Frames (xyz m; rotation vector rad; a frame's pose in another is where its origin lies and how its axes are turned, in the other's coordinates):
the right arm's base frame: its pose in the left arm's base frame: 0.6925 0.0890 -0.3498 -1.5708 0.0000 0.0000
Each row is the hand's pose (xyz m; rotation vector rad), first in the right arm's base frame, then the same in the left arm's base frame.
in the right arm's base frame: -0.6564 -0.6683 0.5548 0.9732 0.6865 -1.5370
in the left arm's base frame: 0.0361 0.6438 0.3185 -0.2371 -0.5712 -1.4934
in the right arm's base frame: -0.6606 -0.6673 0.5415 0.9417 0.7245 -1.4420
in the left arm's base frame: 0.0319 0.6305 0.3175 -0.2972 -0.4851 -1.4647
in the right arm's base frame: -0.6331 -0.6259 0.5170 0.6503 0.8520 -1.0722
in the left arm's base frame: 0.0594 0.6060 0.2761 -0.6736 -0.1560 -1.3628
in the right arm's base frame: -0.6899 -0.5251 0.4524 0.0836 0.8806 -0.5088
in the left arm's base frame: 0.0026 0.5414 0.1753 -1.3400 0.2864 -1.0702
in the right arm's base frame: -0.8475 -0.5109 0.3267 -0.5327 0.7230 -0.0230
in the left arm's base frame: -0.1550 0.4157 0.1611 -2.0207 0.5903 -0.6290
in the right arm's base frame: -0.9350 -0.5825 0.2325 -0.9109 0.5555 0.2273
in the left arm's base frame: -0.2425 0.3215 0.2327 -2.4200 0.6994 -0.2932
